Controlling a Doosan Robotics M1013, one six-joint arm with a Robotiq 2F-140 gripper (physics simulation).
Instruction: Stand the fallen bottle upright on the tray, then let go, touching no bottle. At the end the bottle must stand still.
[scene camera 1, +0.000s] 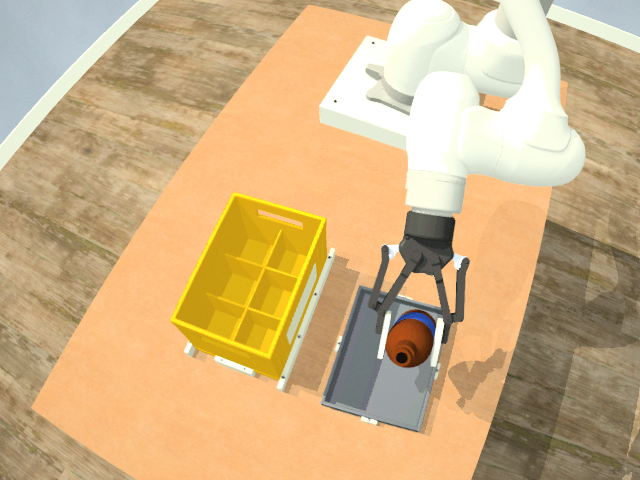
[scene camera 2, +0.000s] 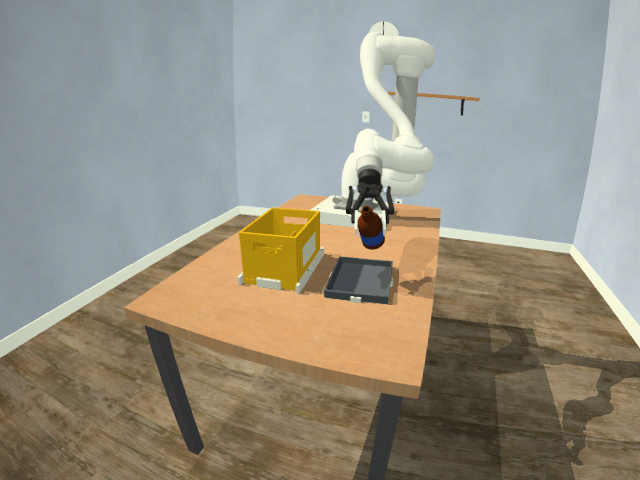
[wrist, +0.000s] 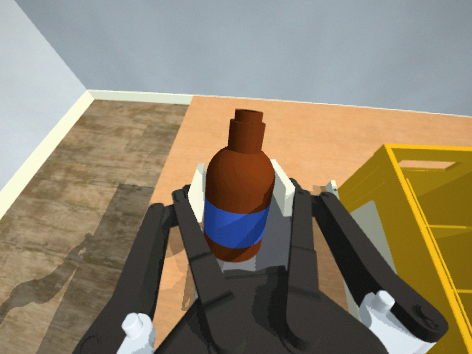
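Where they show: gripper, fingertip midpoint: (scene camera 2: 370, 232); arm's base, link origin: (scene camera 1: 410, 92).
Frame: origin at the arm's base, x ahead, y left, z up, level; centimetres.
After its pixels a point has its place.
A brown bottle (scene camera 1: 410, 341) {z 19.6, x 65.7, y 27.9 cm} (scene camera 2: 370, 225) {z 16.3, x 68.2, y 29.3 cm} (wrist: 240, 185) {z 18.4, x 62.6, y 27.3 cm} with a blue band is held in the air above the grey tray (scene camera 1: 374, 419) {z -2.7, x 74.9, y 29.1 cm} (scene camera 2: 356, 297) {z -3.7, x 75.3, y 28.5 cm}. In scene camera 2 it is nearly upright, its neck up and tilted slightly to the left, with its base clear of the tray. My gripper (scene camera 1: 412, 338) (scene camera 2: 370, 226) {z 13.6, x 66.6, y 28.8 cm} (wrist: 237, 172) {z 13.6, x 66.6, y 28.8 cm} is shut on the bottle, with one white pad on each side of its body. In the wrist view the bottle's neck points away from the gripper's base. The tray's floor is partly hidden by the bottle in scene camera 1.
A yellow crate (scene camera 1: 279, 330) {z 12.3, x 72.1, y 8.6 cm} (scene camera 2: 268, 258) {z 4.7, x 78.7, y 1.0 cm} (wrist: 370, 200) {z 6.0, x 71.0, y 8.6 cm} with compartments stands left of the tray in the scene views, higher than the tray's low rim. White strips border the crate and small white blocks touch the tray's sides. The arm's base stands at the back of the table (scene camera 1: 206, 413) {z -5.2, x 90.4, y 1.1 cm} (scene camera 2: 268, 325) {z -5.2, x 96.9, y 12.1 cm}.
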